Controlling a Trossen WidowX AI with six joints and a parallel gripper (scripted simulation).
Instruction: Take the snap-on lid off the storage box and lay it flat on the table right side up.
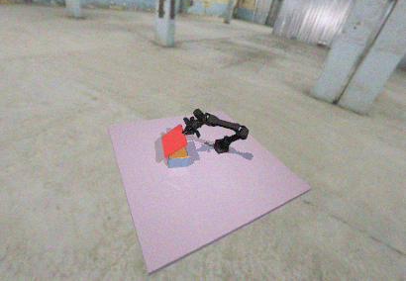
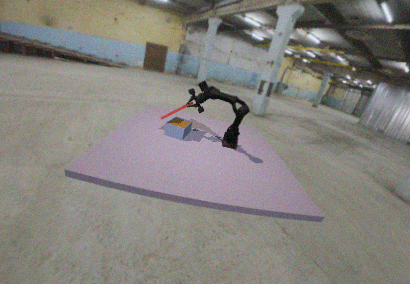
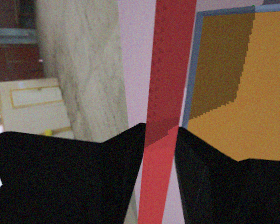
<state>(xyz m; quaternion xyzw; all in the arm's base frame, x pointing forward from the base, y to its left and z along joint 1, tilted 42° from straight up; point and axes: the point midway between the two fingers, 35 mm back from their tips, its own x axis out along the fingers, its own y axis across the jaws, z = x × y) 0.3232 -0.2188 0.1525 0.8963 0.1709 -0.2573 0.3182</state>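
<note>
The lid lies 60 mm ahead of my gripper tip, 30 mm to the right of it and 50 mm below it. From my gripper tip the other things lie so: blue-grey storage box: 30 mm ahead, 10 mm to the right, 190 mm below.
</note>
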